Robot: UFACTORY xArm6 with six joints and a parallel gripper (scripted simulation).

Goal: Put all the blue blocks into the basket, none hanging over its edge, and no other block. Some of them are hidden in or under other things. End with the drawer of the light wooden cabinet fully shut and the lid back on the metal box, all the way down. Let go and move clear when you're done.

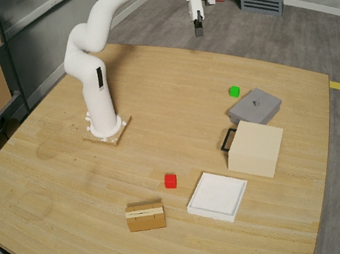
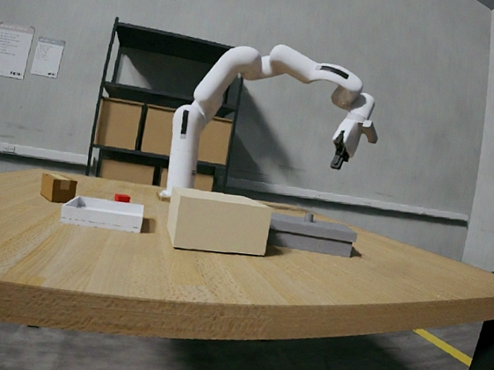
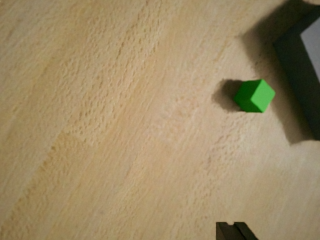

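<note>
Right now my hand is 300 mm short of the grey lid, 210 mm to the left of it and 160 mm above it. Also, from my hand: red block 140 mm ahead, 620 mm to the right, 200 mm below; metal box 300 mm ahead, 210 mm to the right, 190 mm below; light wooden cabinet 360 mm ahead, 420 mm to the right, 170 mm below.
</note>
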